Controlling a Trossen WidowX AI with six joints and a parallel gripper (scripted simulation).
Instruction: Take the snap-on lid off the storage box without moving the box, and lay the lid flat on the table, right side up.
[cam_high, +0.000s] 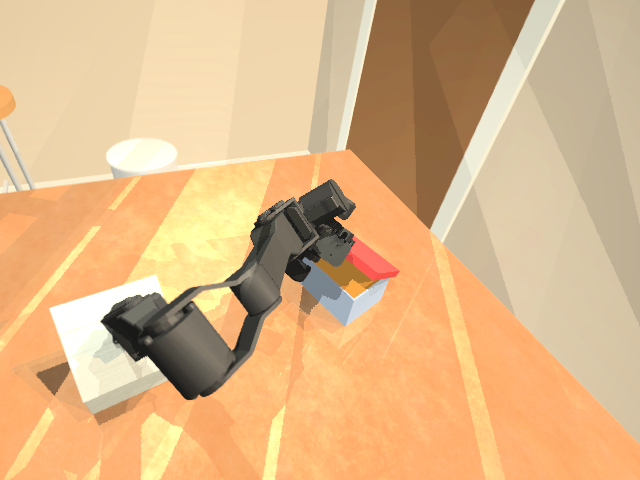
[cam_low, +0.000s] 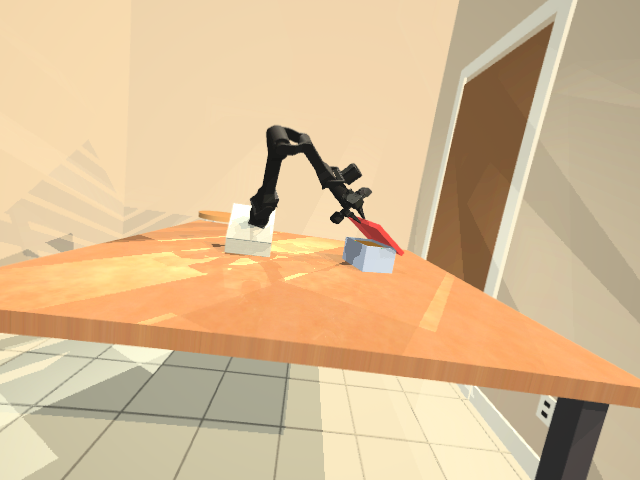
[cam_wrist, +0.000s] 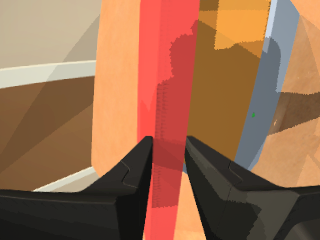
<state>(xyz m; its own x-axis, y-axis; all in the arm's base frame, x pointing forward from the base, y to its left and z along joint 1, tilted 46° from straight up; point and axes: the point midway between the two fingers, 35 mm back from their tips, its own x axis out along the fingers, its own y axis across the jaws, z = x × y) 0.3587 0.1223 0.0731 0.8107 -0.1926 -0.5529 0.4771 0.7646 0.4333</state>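
Now: the lid 6 cm ahead of my gripper tip, 3 cm to the left of it and 4 cm below it. Round my gripper tip: storage box 5 cm ahead, 1 cm to the left, 13 cm below.
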